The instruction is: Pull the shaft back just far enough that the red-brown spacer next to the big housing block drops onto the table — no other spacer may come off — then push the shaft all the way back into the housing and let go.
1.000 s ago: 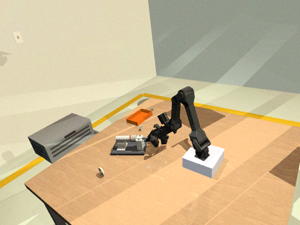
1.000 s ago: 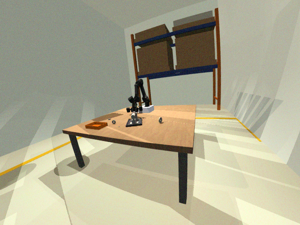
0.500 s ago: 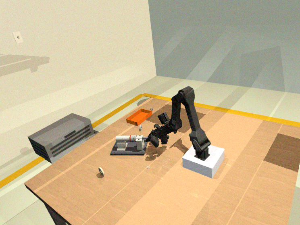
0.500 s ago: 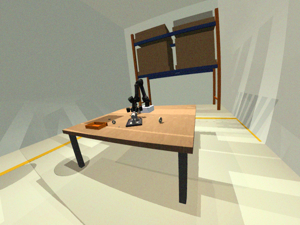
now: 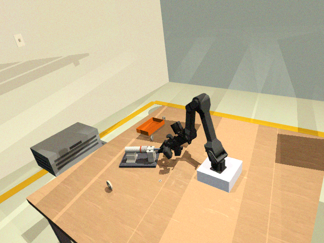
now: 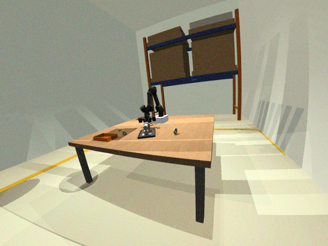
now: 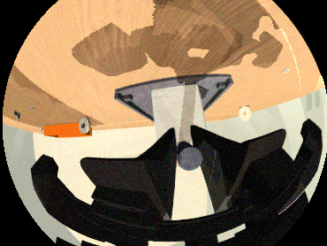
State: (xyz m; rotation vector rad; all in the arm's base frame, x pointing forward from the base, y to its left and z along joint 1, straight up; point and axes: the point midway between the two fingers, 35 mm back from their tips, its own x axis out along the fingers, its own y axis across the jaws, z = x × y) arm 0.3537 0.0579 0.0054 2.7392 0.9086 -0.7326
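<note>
The shaft is 30 mm ahead of my gripper tip, 20 mm to the left of it and 20 mm above it. Also, from my gripper tip: red-brown spacer (80 mm ahead, 60 mm to the left, 20 mm above); pale ring (40 mm ahead, 340 mm to the left, 40 mm below); orange tray (340 mm ahead, 240 mm to the right, 50 mm below).
</note>
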